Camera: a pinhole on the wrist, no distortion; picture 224 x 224 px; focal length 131.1 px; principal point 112.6 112.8 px. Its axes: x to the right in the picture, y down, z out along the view. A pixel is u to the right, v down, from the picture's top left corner.
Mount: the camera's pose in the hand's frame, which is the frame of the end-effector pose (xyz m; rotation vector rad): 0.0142 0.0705 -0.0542 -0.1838 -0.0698 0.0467
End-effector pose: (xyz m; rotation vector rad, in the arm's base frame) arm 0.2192 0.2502 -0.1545 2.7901 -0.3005 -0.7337
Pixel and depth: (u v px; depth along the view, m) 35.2 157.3 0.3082
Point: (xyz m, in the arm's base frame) -0.0855 0.0530 -0.1879
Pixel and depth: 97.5 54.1 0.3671
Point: 0.0135 0.2287 -0.4217
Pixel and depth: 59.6 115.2 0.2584
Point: 0.0137 0.1336 -0.2340
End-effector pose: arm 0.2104 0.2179 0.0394 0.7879 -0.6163 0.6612
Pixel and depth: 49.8 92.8 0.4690
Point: -0.0973 -0.1358 0.1249
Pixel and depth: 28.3 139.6 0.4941
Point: -0.2820 -0.0657 0.1186
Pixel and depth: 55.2 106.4 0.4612
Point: -0.1149 -0.0919 0.1522
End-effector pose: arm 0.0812 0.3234 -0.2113 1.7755 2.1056 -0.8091
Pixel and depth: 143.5 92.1 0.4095
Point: 0.0935 0.1900 -0.5719
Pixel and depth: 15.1 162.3 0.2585
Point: 0.2952 0.0824 -0.2886
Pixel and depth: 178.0 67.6 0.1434
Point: 0.1002 0.3336 -0.3461
